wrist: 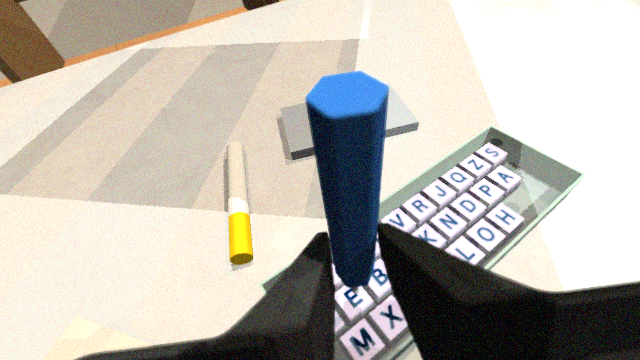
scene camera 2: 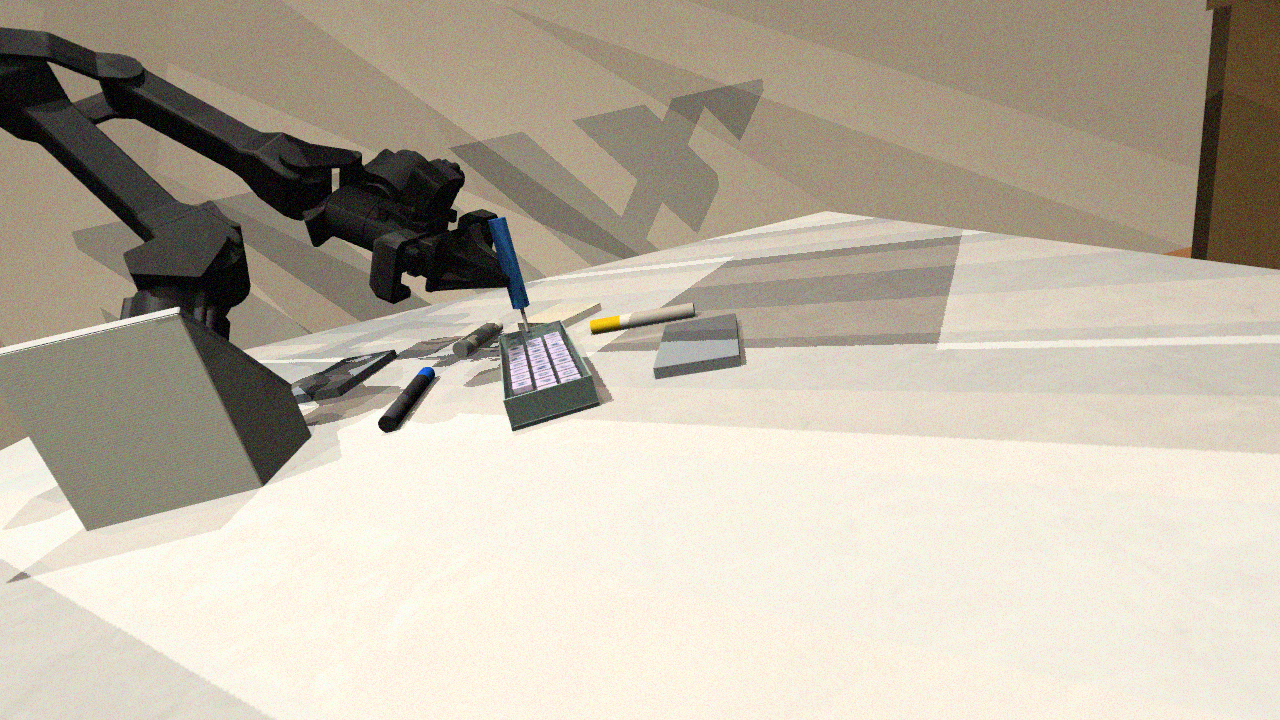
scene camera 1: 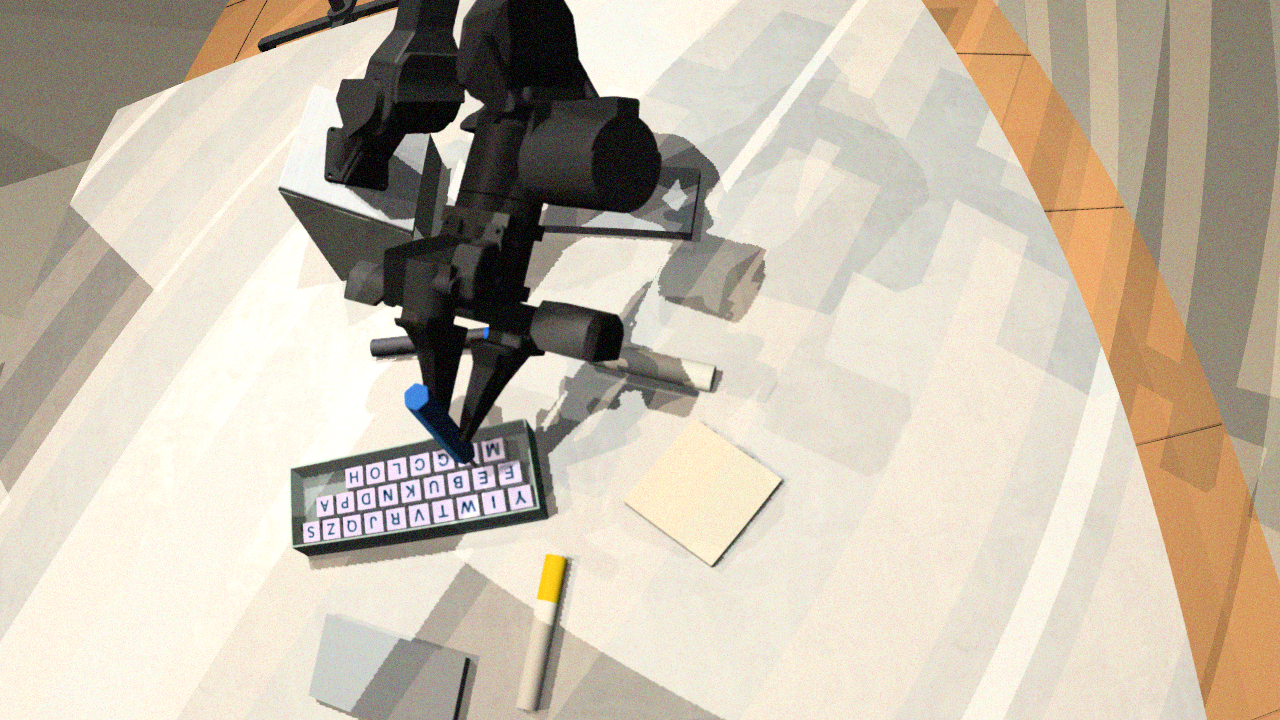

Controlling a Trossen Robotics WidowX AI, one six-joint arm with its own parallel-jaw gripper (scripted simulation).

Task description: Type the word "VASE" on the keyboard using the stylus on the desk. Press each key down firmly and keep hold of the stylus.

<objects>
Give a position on a cream notepad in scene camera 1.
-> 703, 492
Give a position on a yellow-capped marker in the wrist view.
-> At 240, 242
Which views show the yellow-capped marker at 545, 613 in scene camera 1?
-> The wrist view, scene camera 2 and scene camera 1: all of them.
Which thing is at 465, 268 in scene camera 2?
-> The gripper.
</objects>
